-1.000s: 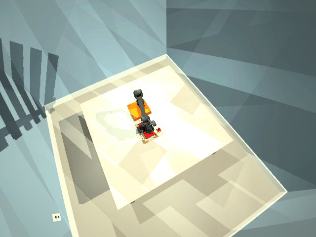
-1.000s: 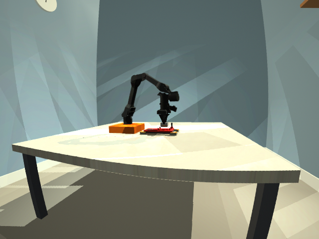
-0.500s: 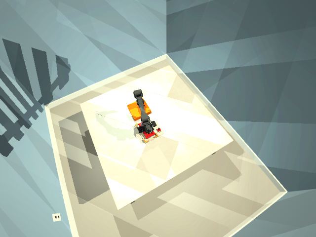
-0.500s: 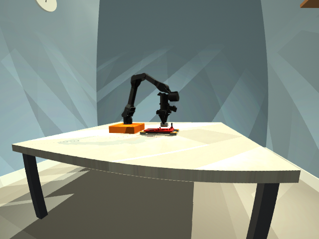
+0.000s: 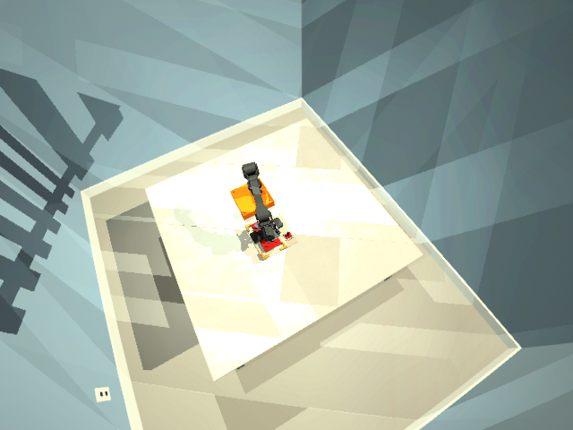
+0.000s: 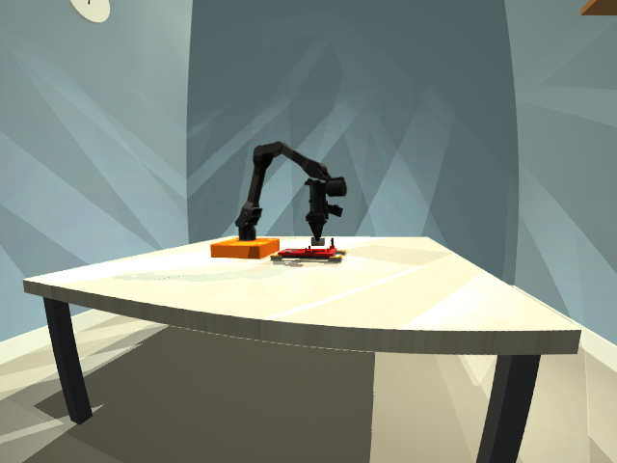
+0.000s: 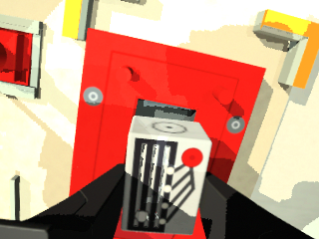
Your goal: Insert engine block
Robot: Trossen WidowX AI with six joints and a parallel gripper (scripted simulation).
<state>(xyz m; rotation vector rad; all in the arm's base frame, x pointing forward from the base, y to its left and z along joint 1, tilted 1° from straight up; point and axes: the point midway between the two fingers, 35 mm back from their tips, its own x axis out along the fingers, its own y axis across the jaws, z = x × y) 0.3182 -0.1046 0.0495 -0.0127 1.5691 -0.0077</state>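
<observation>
Right now my gripper tip is 1 cm above the engine block. Also, from my gripper tip: pale base plate: 2 cm behind, 2 cm to the left, 5 cm below.
</observation>
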